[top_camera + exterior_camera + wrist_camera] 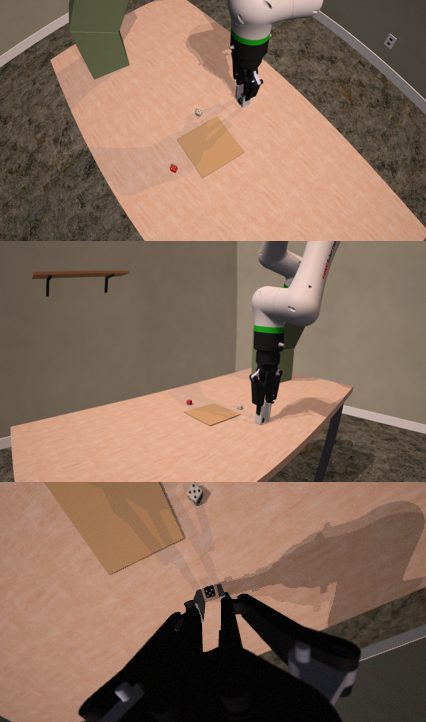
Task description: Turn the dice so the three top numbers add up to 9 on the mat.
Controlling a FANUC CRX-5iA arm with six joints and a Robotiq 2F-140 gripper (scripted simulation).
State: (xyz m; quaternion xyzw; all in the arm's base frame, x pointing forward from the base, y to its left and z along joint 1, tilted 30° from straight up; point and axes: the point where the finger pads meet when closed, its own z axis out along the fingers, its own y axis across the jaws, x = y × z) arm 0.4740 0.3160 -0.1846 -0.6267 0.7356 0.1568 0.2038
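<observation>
My gripper is now 1 cm to the left of the black die and 3 cm above it. Also, from my hand: tan square mat 7 cm ahead, 17 cm to the right, 3 cm below; then white die 4 cm behind, 14 cm to the right, 3 cm below; then red die 7 cm ahead, 29 cm to the right, 3 cm below.
</observation>
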